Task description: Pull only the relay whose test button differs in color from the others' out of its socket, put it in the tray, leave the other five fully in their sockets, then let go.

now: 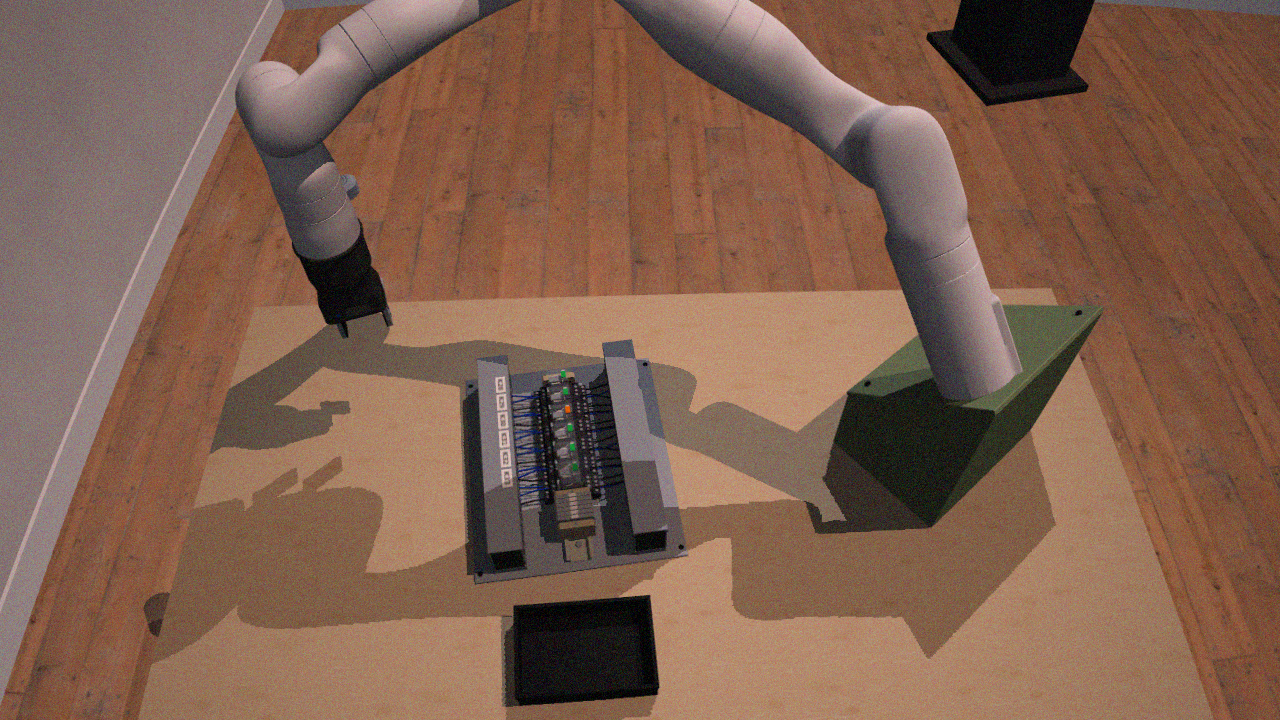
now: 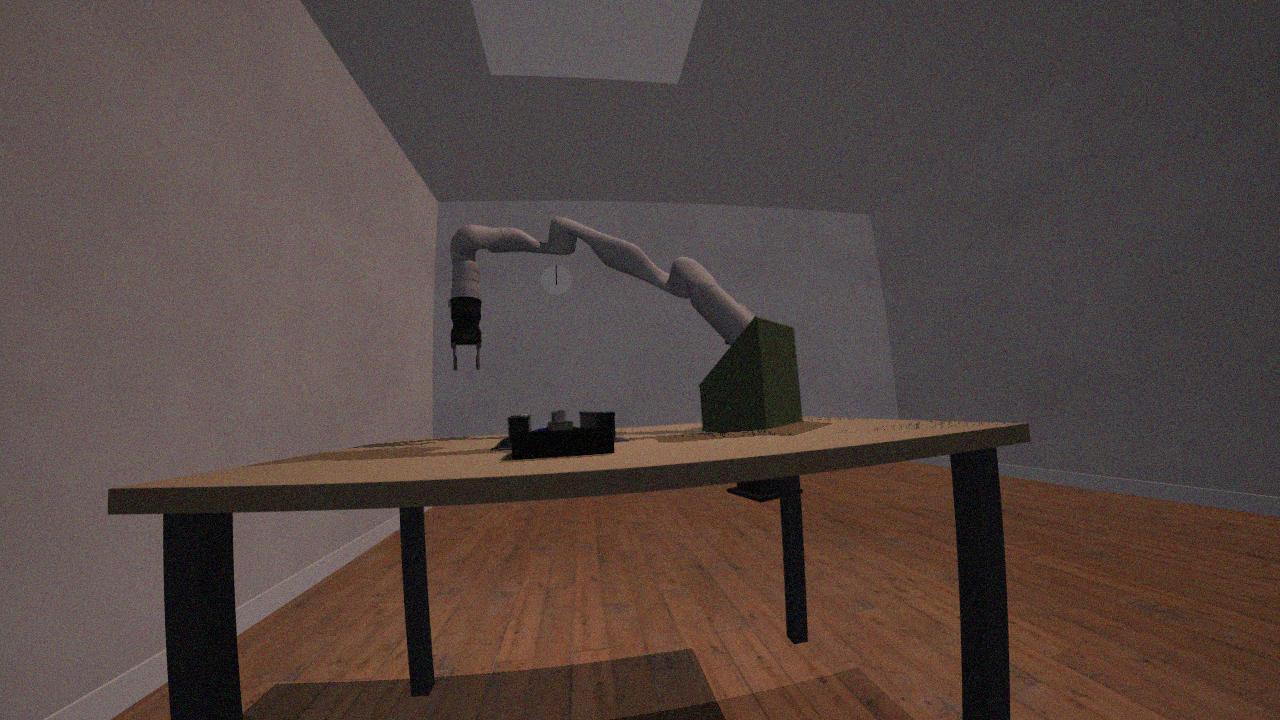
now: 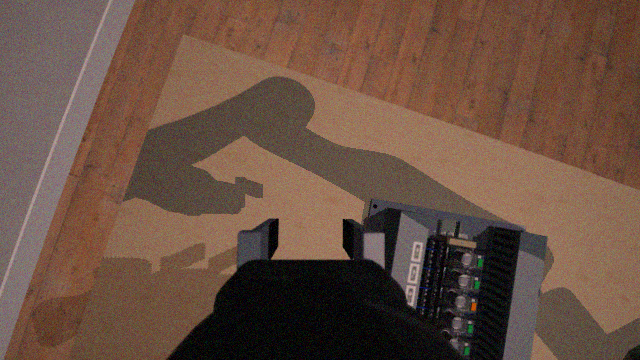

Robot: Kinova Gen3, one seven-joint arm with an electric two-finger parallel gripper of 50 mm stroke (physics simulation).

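Pixels of known places: gripper, fingertip midpoint: (image 1: 367, 326) (image 2: 466, 369) (image 3: 310, 232); arm's base, link origin: (image 1: 976, 378) (image 2: 749, 338).
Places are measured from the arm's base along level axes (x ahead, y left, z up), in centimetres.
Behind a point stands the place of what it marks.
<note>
The relay with the orange test button (image 1: 567, 409) {z -15.7, x 45.0, y -19.8 cm} (image 3: 473, 306) {z -15.6, x 45.0, y -19.8 cm} stands in the row on the grey panel, third from the far end. The other relays, with green buttons (image 1: 570, 428) {z -15.6, x 45.3, y -16.7 cm} (image 3: 470, 328) {z -15.6, x 45.3, y -16.9 cm}, stand in the same row. How deep each sits in its socket is too small to tell. The black tray (image 1: 586, 694) {z -19.3, x 51.5, y 16.4 cm} (image 2: 563, 444) {z -20.7, x 51.4, y 16.2 cm} lies in front of the panel; its inside is dark and shows no relay. My gripper (image 1: 367, 327) {z -3.6, x 67.8, y -30.8 cm} (image 2: 466, 360) {z -3.6, x 67.8, y -30.8 cm} (image 3: 310, 232) {z -3.6, x 67.8, y -30.8 cm} is open and empty, high above the table, to the left of the panel and apart from it.
Two raised grey ducts (image 1: 501, 519) {z -16.3, x 56.4, y -6.4 cm} (image 1: 633, 447) {z -16.3, x 38.1, y -12.1 cm} flank the relay row, with blue wires between. White labels (image 1: 503, 438) {z -16.3, x 54.0, y -17.9 cm} line the left duct. A terminal block (image 1: 574, 508) {z -17.9, x 47.3, y -6.4 cm} stands at the row's near end. The green arm base (image 1: 904, 456) {z -13.8, x 6.0, y 0.3 cm} (image 2: 760, 385) {z -12.4, x 3.2, y 6.6 cm} stands at the right.
</note>
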